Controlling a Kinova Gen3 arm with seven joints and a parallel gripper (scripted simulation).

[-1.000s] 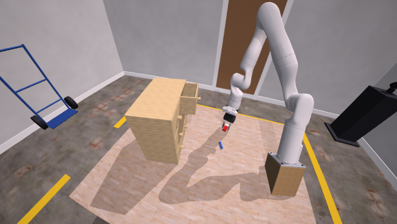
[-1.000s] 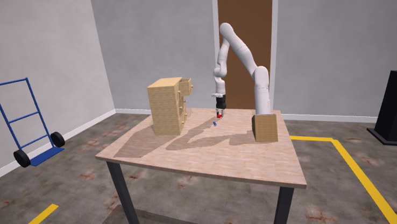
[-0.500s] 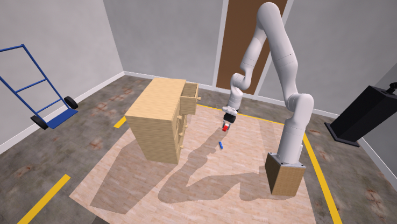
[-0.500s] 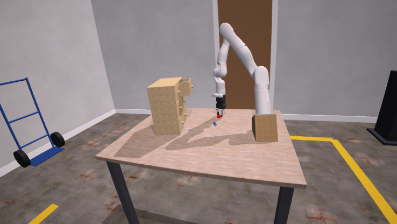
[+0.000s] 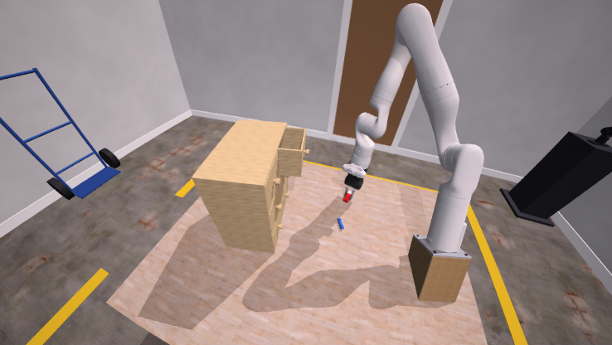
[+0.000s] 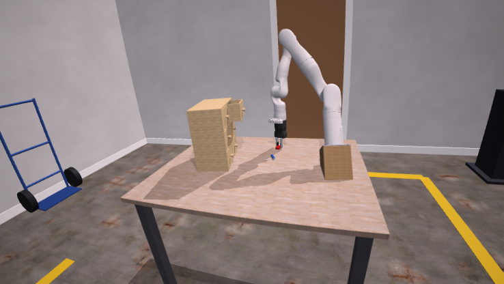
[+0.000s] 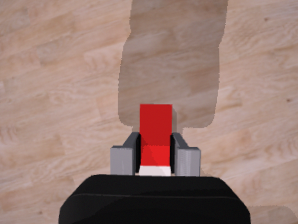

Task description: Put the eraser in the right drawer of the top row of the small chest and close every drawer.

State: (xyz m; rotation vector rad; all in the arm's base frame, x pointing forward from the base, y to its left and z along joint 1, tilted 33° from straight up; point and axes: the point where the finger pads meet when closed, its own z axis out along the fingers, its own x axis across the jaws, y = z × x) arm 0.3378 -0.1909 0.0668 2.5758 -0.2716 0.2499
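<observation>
Now: hand 15 cm to the right of the small blue object and 1 cm above it. The rest, counted from my hand: white eraser (1 cm to the right, 1 cm below).
</observation>
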